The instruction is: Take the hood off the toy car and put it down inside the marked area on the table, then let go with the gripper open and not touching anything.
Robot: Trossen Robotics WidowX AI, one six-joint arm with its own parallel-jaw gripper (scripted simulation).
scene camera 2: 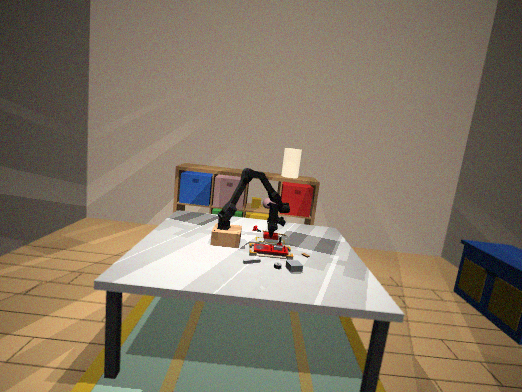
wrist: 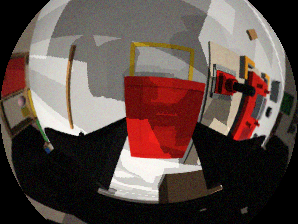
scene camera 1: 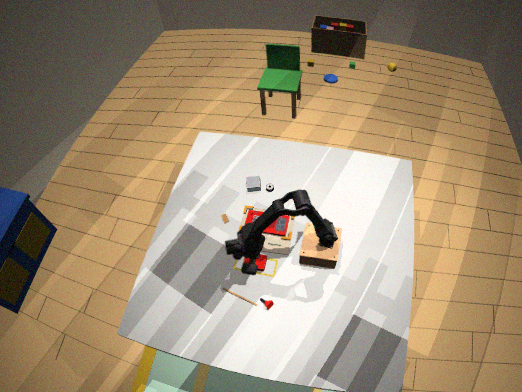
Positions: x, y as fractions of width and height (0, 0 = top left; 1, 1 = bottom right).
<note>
I see my gripper (wrist: 0.54, 0.55) and a toy car (wrist: 0.82, 0.56).
</note>
